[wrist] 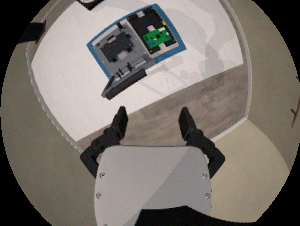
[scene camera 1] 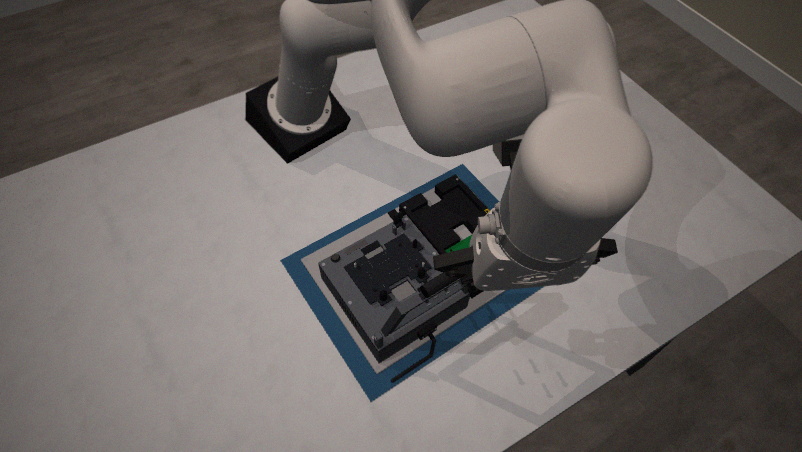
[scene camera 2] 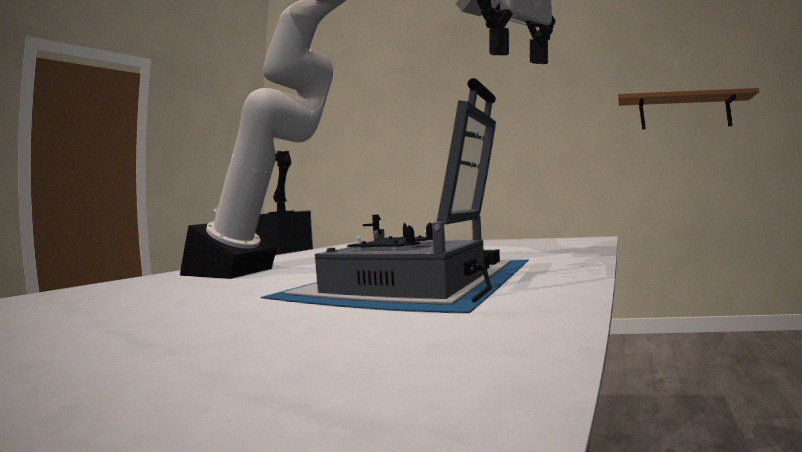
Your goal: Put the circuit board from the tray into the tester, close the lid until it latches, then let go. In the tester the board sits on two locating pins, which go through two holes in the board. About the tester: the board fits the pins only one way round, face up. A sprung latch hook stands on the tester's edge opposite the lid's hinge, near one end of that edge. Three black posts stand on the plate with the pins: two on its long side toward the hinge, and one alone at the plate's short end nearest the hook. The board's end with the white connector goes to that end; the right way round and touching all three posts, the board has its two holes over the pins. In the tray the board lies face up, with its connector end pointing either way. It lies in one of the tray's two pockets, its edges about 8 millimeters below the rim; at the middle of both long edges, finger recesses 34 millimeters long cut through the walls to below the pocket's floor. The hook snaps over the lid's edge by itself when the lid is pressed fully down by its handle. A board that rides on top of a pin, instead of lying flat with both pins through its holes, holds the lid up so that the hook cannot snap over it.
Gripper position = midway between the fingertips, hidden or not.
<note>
I see my gripper (scene camera 1: 512, 275) and a lid (scene camera 2: 473, 133).
My gripper shows as well in the wrist view (wrist: 153, 113) and in scene camera 2 (scene camera 2: 520, 59). The lid is seen too in the wrist view (wrist: 122, 83) and in scene camera 1 (scene camera 1: 439, 287).
</note>
